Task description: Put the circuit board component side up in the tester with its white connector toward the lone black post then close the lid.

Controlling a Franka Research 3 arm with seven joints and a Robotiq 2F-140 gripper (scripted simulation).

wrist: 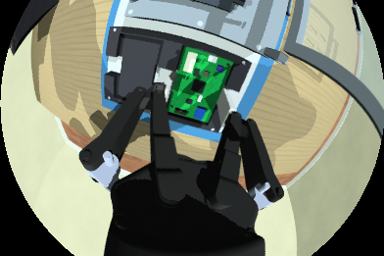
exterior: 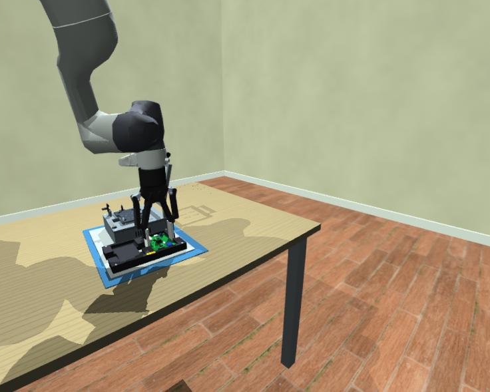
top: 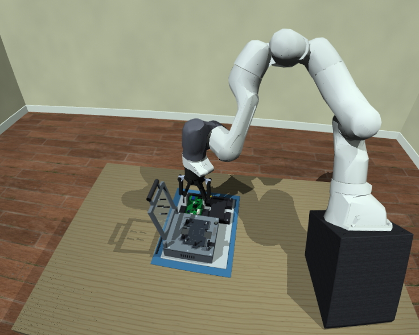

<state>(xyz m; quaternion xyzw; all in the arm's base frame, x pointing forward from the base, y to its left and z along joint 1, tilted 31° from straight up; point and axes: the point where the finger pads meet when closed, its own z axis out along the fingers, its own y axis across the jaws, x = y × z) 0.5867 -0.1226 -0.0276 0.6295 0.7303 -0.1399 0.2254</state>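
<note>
The green circuit board is 20 mm below my hand. Also, from my hand: lid (70 mm ahead, 180 mm to the left, 140 mm above).
</note>
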